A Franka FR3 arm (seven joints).
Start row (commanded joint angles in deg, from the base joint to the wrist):
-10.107, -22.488, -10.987, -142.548, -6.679, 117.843, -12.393
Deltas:
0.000, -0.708, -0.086, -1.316, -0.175, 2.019, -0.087
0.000, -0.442, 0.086, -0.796, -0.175, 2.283, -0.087
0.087, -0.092, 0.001, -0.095, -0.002, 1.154, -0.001
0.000, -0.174, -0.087, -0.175, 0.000, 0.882, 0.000
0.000, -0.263, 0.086, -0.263, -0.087, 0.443, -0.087
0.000, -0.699, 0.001, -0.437, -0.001, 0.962, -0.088
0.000, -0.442, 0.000, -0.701, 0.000, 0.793, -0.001
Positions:
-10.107, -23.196, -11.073, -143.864, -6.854, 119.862, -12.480
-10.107, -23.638, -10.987, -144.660, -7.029, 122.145, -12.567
-10.020, -23.730, -10.986, -144.755, -7.031, 123.299, -12.568
-10.020, -23.904, -11.073, -144.930, -7.031, 124.181, -12.568
-10.020, -24.167, -10.987, -145.193, -7.118, 124.624, -12.655
-10.020, -24.866, -10.986, -145.630, -7.119, 125.586, -12.743
-10.020, -25.308, -10.986, -146.331, -7.119, 126.379, -12.744

